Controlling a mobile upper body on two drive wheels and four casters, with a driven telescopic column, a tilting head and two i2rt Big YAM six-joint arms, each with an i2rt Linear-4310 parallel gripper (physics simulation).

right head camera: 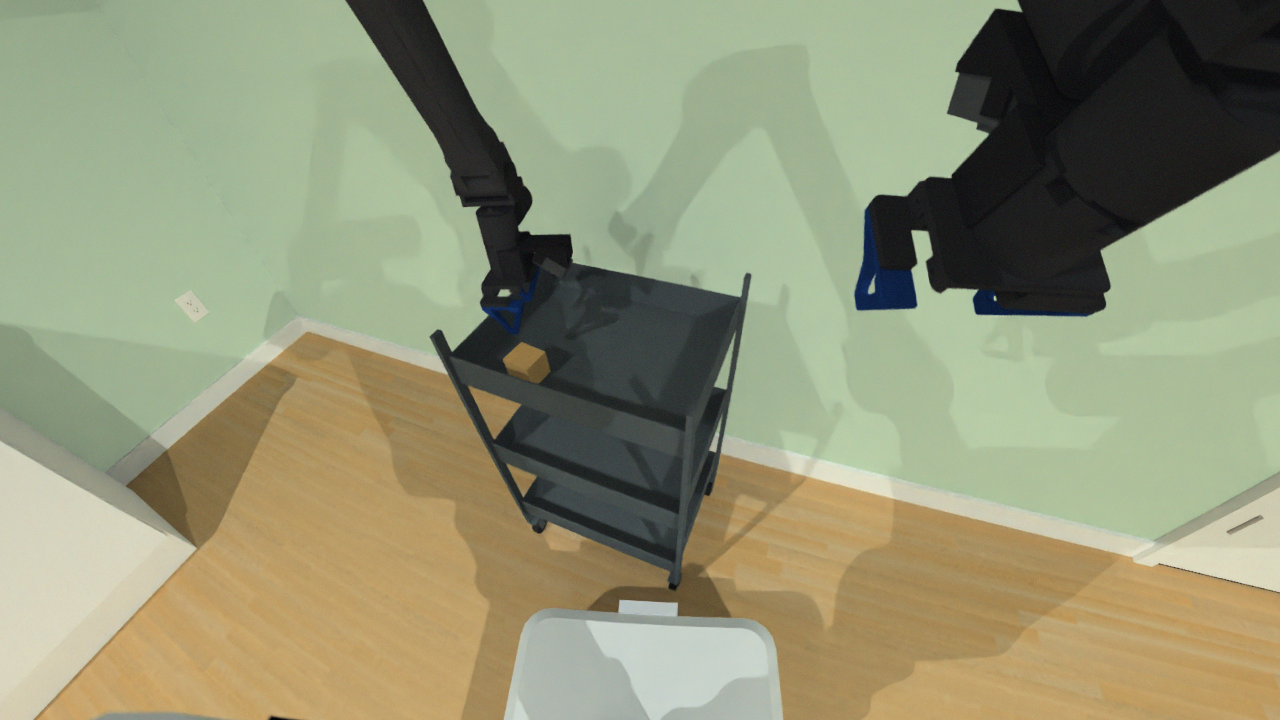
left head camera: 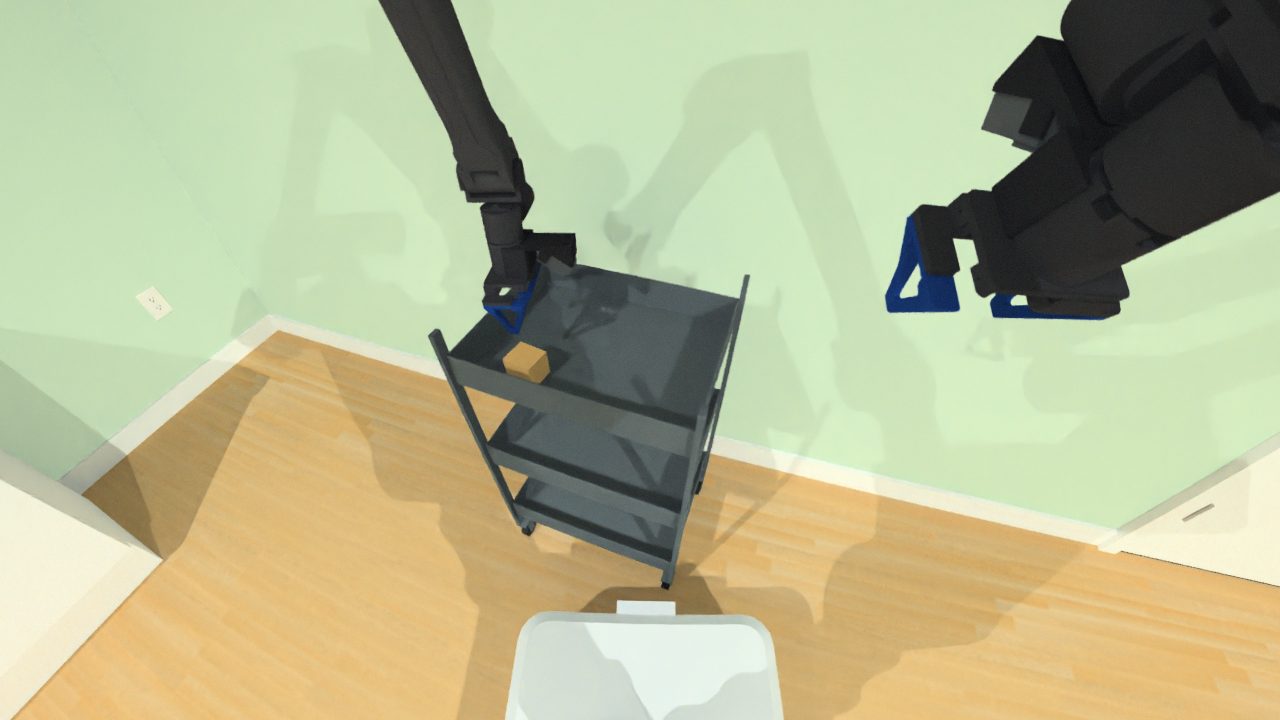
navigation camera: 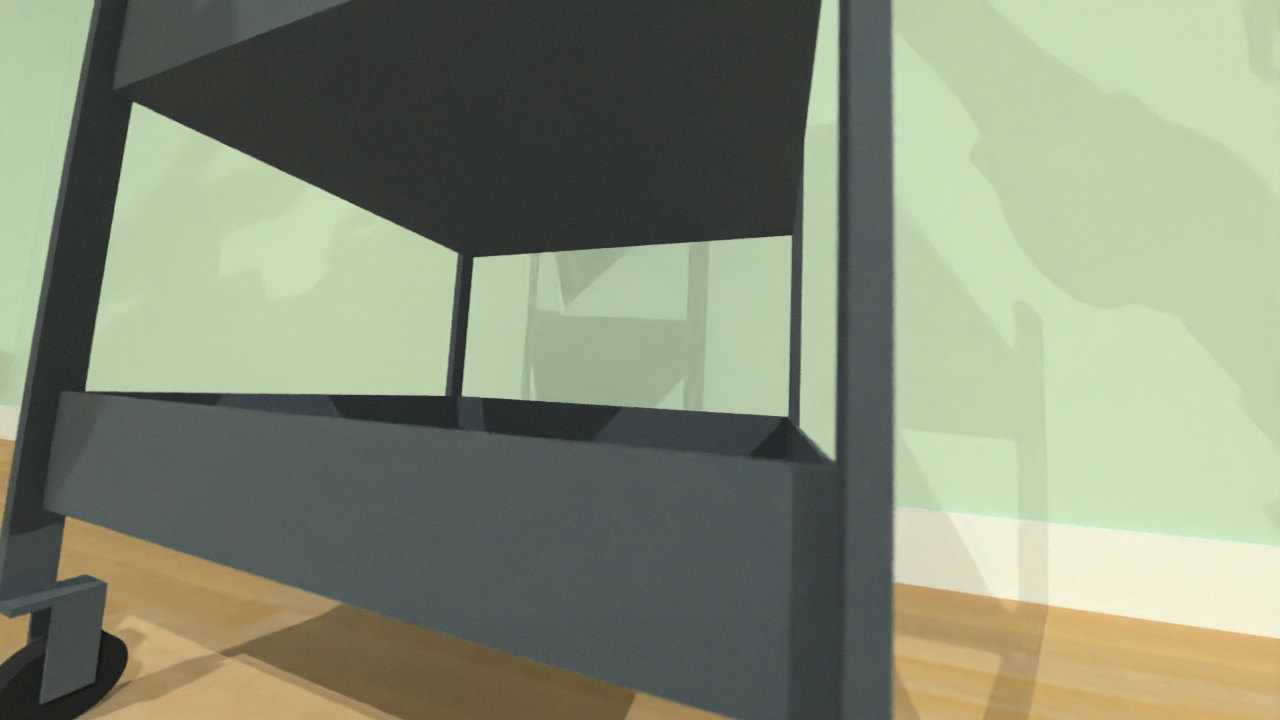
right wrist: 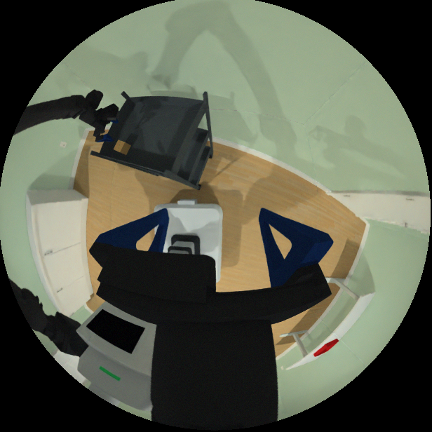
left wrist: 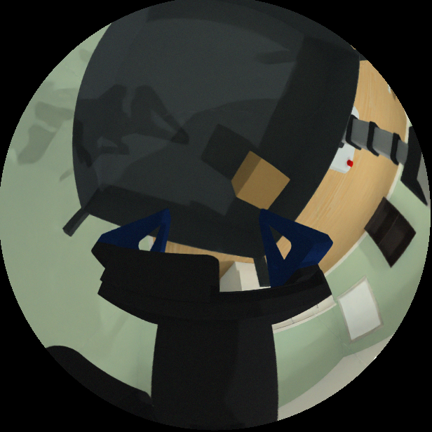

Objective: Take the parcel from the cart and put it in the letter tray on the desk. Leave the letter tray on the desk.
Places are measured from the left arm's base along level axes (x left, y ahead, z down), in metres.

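Pixels of known places: left gripper, between the fingertips: (right head camera: 521, 316) (left head camera: 520, 316); right gripper, between the fingertips: (right head camera: 917, 303) (left head camera: 941, 307).
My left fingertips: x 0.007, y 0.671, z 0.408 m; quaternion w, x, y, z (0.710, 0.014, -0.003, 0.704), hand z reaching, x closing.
For each thing: its top centre in the pictures, then the offset to it from my left fingertips. "*": a spot on its surface instead.
- small tan box, centre of its top: (left head camera: 524, 355) (right head camera: 524, 355) dx -0.013, dy -0.062, dz +0.035 m
- white cabinet, a spot on its surface: (left head camera: 62, 573) * dx +1.245, dy -0.403, dz +0.505 m
The parcel, a small tan box (left head camera: 526, 361) (right head camera: 526, 362) (left wrist: 262, 182) (right wrist: 122, 147), lies on the top shelf of the dark grey cart (left head camera: 608, 417) (right head camera: 608, 415) (right wrist: 208, 115) (navigation camera: 402, 519), near its front left corner. My left gripper (left head camera: 523, 313) (right head camera: 521, 313) (left wrist: 214, 213) (right wrist: 114, 131) is open and empty over the cart's left edge, apart from the parcel. In the left wrist view the parcel shows just beyond the right fingertip. My right gripper (left head camera: 975, 313) (right head camera: 945, 307) (right wrist: 213, 212) is open and empty, right of the cart. In the right wrist view a red flat object (right wrist: 326, 347) lies on a white desk-like top (right wrist: 358, 308); it may be the letter tray.
My white base (left head camera: 644, 671) (right head camera: 644, 671) stands close in front of the cart. A white cabinet (left head camera: 62, 573) (right head camera: 80, 564) (right wrist: 60, 240) is at the left. The green wall (left head camera: 805, 134) stands behind the cart. A white unit with a handle (left head camera: 1226, 528) is at the right.
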